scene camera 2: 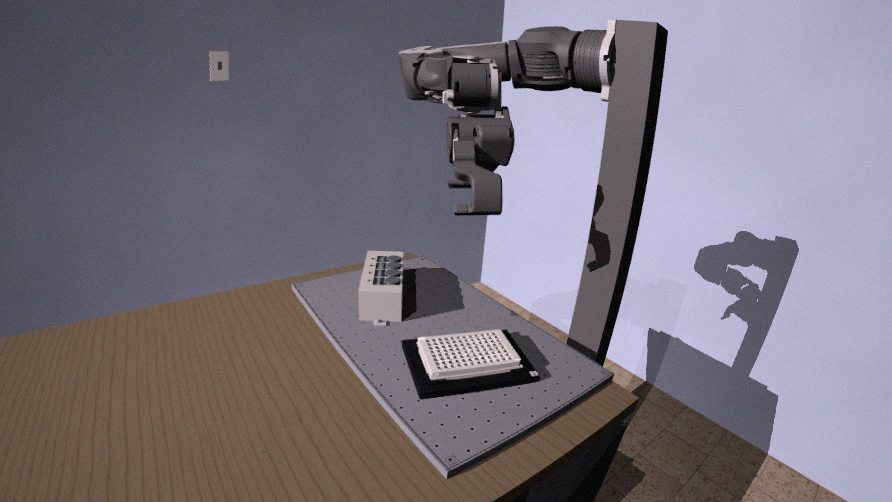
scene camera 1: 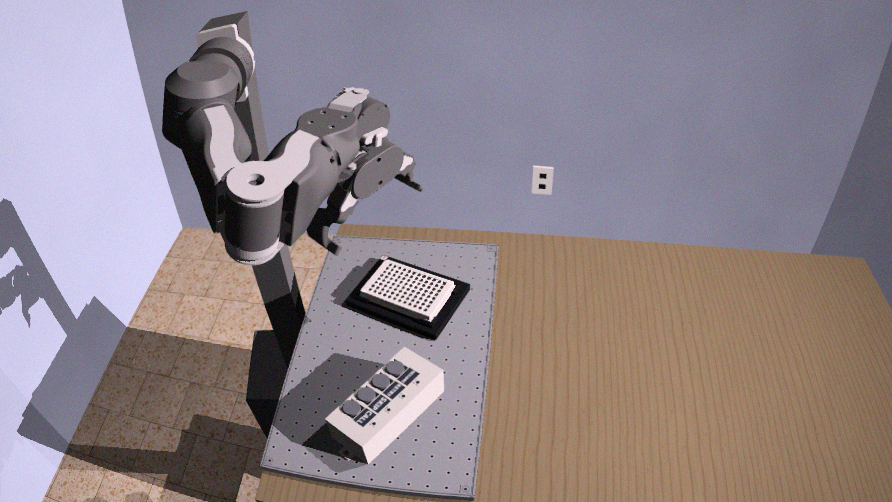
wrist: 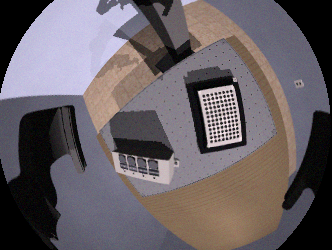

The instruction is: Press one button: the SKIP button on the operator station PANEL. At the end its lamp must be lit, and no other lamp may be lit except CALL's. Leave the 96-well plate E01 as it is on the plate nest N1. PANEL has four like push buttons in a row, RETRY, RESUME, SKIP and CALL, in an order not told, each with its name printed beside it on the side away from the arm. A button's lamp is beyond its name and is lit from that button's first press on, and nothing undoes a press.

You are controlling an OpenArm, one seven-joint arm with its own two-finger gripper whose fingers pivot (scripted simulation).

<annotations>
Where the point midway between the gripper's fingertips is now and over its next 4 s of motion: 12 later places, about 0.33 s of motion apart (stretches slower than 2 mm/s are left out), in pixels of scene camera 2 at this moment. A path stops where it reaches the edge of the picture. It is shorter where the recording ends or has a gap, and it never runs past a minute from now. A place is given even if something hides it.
My gripper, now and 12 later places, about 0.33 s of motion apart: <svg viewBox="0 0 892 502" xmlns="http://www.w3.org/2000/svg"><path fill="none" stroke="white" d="M471 199L448 207L440 211L419 219L413 222L401 227L397 229L395 229L397 230L397 236L397 240L388 223L387 225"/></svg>
</annotations>
